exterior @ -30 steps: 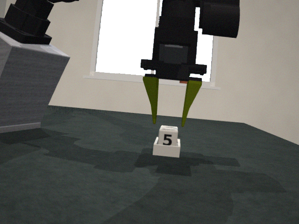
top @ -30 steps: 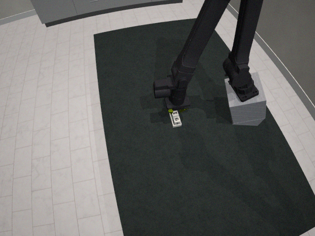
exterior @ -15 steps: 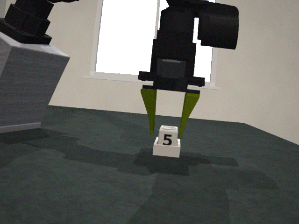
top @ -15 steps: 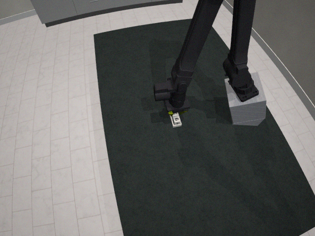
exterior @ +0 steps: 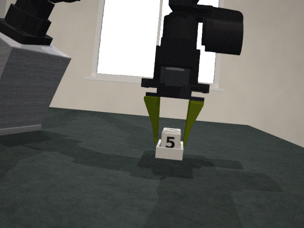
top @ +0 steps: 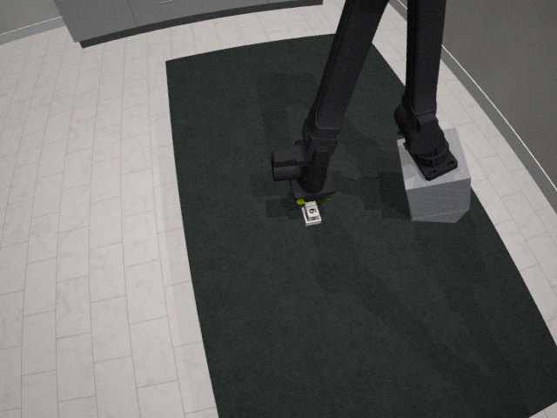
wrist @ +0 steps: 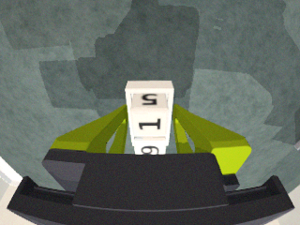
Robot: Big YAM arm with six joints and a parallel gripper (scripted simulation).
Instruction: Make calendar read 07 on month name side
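Right now the small white tray is 2 cm to the left of my hand and 2 cm below it.
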